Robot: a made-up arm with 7 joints. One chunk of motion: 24 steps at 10 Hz.
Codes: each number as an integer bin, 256 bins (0 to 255) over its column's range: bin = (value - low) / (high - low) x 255, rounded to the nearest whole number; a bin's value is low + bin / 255 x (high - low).
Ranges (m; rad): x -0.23..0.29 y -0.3..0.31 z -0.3..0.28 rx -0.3..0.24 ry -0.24..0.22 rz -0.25..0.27
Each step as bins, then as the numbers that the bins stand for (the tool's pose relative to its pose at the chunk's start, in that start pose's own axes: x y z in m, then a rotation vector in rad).
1 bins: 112 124 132 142 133 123
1 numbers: -0.0016 -0.0034 0.0002 0.0007 -0.0001 0.0008
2 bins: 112 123 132 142 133 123
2 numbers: -0.0016 -0.0058 0.0002 0.0007 -0.0001 0.0008
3 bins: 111 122 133 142 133 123
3 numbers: -0.0036 -0.0082 0.0025 0.0007 -0.0001 0.0008
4 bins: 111 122 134 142 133 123
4 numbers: -0.0036 -0.0082 0.0048 0.0007 -0.0001 0.0008
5 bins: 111 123 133 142 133 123
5 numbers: -0.0036 -0.0058 0.0025 0.0007 -0.0001 0.0008
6 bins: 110 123 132 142 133 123
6 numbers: -0.0057 -0.0058 0.0002 0.0007 -0.0001 0.0008
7 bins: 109 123 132 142 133 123
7 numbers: -0.0077 -0.0058 0.0002 0.0007 -0.0001 0.0008
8 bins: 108 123 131 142 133 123
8 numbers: -0.0098 -0.0058 -0.0020 0.0007 -0.0001 0.0008
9 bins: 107 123 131 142 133 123
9 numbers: -0.0118 -0.0058 -0.0020 0.0007 -0.0001 0.0008
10 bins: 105 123 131 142 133 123
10 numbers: -0.0159 -0.0058 -0.0020 0.0007 -0.0001 0.0008
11 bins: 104 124 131 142 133 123
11 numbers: -0.0179 -0.0034 -0.0020 0.0007 -0.0001 0.0008
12 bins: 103 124 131 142 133 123
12 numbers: -0.0200 -0.0034 -0.0020 0.0007 -0.0001 0.0008
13 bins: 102 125 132 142 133 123
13 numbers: -0.0220 -0.0010 0.0002 0.0007 -0.0001 0.0008
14 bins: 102 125 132 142 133 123
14 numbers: -0.0220 -0.0010 0.0002 0.0007 -0.0001 0.0008
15 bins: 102 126 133 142 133 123
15 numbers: -0.0220 0.0014 0.0025 0.0007 -0.0001 0.0008
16 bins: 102 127 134 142 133 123
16 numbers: -0.0220 0.0038 0.0048 0.0007 -0.0001 0.0008
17 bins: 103 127 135 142 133 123
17 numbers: -0.0200 0.0038 0.0071 0.0007 -0.0001 0.0008
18 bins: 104 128 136 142 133 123
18 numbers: -0.0179 0.0062 0.0093 0.0007 -0.0001 0.0008
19 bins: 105 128 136 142 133 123
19 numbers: -0.0159 0.0062 0.0093 0.0007 -0.0001 0.0008
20 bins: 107 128 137 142 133 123
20 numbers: -0.0118 0.0062 0.0116 0.0007 -0.0001 0.0008
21 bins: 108 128 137 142 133 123
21 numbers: -0.0098 0.0062 0.0116 0.0007 -0.0001 0.0008
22 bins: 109 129 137 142 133 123
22 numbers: -0.0077 0.0086 0.0116 0.0007 -0.0001 0.0008
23 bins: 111 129 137 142 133 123
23 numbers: -0.0036 0.0086 0.0116 0.0007 -0.0001 0.0008
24 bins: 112 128 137 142 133 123
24 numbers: -0.0016 0.0062 0.0116 0.0007 -0.0001 0.0008
